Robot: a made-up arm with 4 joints. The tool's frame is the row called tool.
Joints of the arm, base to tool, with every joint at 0 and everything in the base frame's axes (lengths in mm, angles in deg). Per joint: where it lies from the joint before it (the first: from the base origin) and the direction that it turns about. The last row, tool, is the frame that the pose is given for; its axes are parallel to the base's.
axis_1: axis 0 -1 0 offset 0.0 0.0 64.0
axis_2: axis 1 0 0 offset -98.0 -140.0 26.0
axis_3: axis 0 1 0 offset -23.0 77.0 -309.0
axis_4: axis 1 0 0 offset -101.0 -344.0 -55.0
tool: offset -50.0 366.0 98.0
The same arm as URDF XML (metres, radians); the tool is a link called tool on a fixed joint. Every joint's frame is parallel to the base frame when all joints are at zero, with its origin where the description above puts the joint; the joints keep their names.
<robot name="arm">
<joint name="tool_joint" type="fixed"><parent link="link4"/><child link="tool"/><origin xyz="-0.0500 0.3660 0.0980" rpy="0.0000 0.0000 0.0000"/></joint>
<joint name="axis_4" type="continuous"><parent link="link3"/><child link="link4"/><origin xyz="-0.1010 -0.3440 -0.0550" rpy="0.0000 0.0000 0.0000"/><axis xyz="1 0 0"/></joint>
<joint name="axis_3" type="continuous"><parent link="link2"/><child link="link3"/><origin xyz="-0.0230 0.0770 -0.3090" rpy="0.0000 0.0000 0.0000"/><axis xyz="0 1 0"/></joint>
<joint name="axis_2" type="continuous"><parent link="link1"/><child link="link2"/><origin xyz="-0.0980 -0.1400 0.0260" rpy="0.0000 0.0000 0.0000"/><axis xyz="1 0 0"/></joint>
<joint name="axis_1" type="continuous"><parent link="base"/><child link="link1"/><origin xyz="0.0000 0.0000 0.0640" rpy="0.0000 0.0000 0.0000"/><axis xyz="0 -1 0"/></joint>
<link name="base"/>
<link name="link1"/>
<link name="link2"/>
<link name="link3"/>
<link name="link4"/>
<link name="tool"/>
</robot>

